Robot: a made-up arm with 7 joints. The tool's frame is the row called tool. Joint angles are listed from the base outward.
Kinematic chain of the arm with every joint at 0, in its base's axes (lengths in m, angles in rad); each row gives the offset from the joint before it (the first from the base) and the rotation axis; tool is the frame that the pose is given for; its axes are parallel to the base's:
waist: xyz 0 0 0.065 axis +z
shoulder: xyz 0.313 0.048 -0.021 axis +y
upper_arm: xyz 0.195 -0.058 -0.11 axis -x
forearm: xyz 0.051 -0.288 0 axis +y
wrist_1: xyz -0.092 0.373 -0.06 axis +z
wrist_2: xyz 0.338 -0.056 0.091 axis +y
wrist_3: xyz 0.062 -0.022 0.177 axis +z
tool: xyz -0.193 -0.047 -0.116
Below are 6 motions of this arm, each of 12 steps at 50 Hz.
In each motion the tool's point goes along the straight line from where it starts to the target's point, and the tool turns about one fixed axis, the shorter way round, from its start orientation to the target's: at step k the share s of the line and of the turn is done. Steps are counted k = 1, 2, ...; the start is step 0. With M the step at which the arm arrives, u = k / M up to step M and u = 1 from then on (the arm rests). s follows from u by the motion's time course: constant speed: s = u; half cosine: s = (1 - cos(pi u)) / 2; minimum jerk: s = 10 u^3 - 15 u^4 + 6 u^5.
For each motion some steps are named. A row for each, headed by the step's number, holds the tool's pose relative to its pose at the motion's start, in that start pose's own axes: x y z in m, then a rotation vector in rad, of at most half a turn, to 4 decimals.
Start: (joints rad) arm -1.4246 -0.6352 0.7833 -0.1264 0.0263 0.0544 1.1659
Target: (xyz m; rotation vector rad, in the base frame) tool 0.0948 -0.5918 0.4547 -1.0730 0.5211 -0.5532
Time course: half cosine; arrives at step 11
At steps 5, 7, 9, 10, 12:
5: -0.0059 0.0152 0.0350 -0.0716 -0.0072 -0.0797
7: -0.0097 0.0251 0.0577 -0.1181 -0.0119 -0.1315
9: -0.0126 0.0326 0.0751 -0.1536 -0.0155 -0.1710
10: -0.0134 0.0347 0.0799 -0.1635 -0.0165 -0.1820
12: -0.0137 0.0354 0.0816 -0.1669 -0.0168 -0.1857

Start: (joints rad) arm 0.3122 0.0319 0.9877 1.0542 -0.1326 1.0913 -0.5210
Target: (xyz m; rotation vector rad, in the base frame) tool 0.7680 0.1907 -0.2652 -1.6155 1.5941 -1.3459
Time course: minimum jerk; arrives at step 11
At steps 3, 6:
3: -0.0043 0.0139 -0.0032 -0.0236 0.0037 -0.0252
6: -0.0197 0.0629 -0.0144 -0.1070 0.0167 -0.1145

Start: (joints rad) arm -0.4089 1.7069 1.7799 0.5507 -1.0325 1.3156 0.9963
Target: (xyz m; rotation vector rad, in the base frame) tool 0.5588 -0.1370 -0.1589 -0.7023 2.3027 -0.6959
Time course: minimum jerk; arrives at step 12
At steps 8, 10, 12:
8: 0.0499 -0.0396 0.0079 0.0484 0.0875 0.1244
10: 0.0609 -0.0484 0.0097 0.0591 0.1068 0.1519
12: 0.0631 -0.0502 0.0101 0.0613 0.1108 0.1575

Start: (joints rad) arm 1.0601 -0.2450 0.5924 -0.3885 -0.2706 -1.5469 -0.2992
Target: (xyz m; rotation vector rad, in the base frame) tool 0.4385 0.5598 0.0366 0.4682 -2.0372 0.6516
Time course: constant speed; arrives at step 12
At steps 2, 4, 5, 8, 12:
2: 0.0037 -0.0071 0.0068 -0.0268 0.0478 0.0377
4: 0.0074 -0.0143 0.0136 -0.0536 0.0957 0.0755
5: 0.0093 -0.0178 0.0170 -0.0670 0.1196 0.0943
8: 0.0149 -0.0286 0.0273 -0.1071 0.1913 0.1509
12: 0.0223 -0.0428 0.0409 -0.1607 0.2870 0.2264

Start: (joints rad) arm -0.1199 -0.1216 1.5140 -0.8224 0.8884 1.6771 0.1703
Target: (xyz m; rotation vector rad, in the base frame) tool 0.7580 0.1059 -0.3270 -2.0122 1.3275 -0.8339
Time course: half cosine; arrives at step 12
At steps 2, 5, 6, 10, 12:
2: 0.0083 0.0025 -0.0009 0.0021 0.0176 -0.0008
5: 0.0459 0.0138 -0.0052 0.0113 0.0974 -0.0042
6: 0.0619 0.0186 -0.0070 0.0153 0.1315 -0.0057
10: 0.1155 0.0347 -0.0131 0.0286 0.2453 -0.0106
12: 0.1238 0.0372 -0.0141 0.0306 0.2629 -0.0114

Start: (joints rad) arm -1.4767 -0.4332 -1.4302 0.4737 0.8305 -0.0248 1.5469
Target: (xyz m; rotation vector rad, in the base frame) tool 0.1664 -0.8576 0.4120 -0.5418 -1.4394 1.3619
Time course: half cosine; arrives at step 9
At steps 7, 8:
7: 0.0024 0.0079 0.0325 -0.0875 -0.0354 0.0387
8: 0.0026 0.0087 0.0357 -0.0961 -0.0388 0.0425

